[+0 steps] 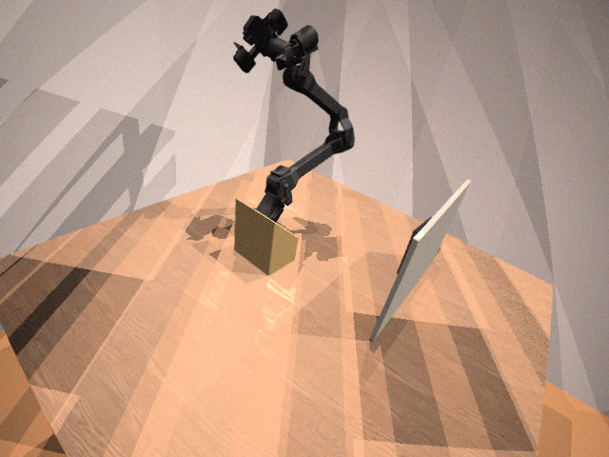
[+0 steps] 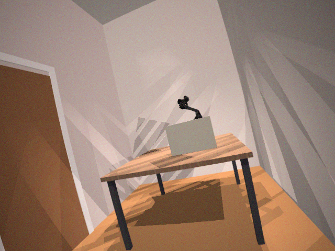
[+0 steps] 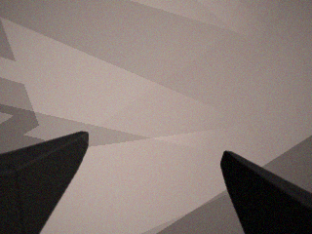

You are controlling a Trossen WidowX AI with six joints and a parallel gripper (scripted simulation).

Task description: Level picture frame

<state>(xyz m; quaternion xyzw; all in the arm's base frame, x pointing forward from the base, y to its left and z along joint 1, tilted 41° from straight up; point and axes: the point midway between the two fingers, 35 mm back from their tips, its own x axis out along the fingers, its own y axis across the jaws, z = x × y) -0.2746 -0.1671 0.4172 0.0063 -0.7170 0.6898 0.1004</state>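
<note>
Now: the picture frame 69 cm ahead of my gripper tip, 3 cm to the right of it and 42 cm below it. The rest, counted from my gripper tip: grey wall panel (70 cm ahead, 2 cm to the right, 43 cm below).
</note>
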